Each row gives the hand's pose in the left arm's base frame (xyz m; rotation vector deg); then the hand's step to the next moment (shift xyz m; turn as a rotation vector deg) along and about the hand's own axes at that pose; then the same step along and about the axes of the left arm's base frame.
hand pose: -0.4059 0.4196 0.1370 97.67 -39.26 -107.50
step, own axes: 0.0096 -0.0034 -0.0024 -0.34 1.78 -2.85
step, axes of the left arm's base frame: 0.0015 -0.0040 -0.0096 2.93 -1.18 1.20
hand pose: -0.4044 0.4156 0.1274 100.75 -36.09 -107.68
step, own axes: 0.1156 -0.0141 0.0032 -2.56 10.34 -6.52
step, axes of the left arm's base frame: -0.0098 -0.0621 -0.0981 7.04 -6.42 8.08
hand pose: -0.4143 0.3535 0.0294 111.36 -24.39 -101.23
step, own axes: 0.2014 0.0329 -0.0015 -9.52 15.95 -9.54
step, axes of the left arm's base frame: 0.0285 -0.1336 -0.1516 9.67 -7.04 17.11
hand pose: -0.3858 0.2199 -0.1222 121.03 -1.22 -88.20
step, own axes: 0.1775 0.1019 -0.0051 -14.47 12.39 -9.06
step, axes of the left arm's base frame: 0.0962 -0.1408 -0.1132 6.48 -2.63 19.90
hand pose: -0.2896 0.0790 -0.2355 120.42 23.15 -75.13
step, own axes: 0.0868 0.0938 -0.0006 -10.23 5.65 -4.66
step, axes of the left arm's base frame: 0.0921 -0.0766 -0.0446 1.65 -0.62 12.46
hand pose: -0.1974 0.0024 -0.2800 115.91 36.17 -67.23
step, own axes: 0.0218 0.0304 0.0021 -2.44 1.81 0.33
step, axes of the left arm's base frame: 0.0304 -0.0195 -0.0099 -0.06 -1.55 2.63
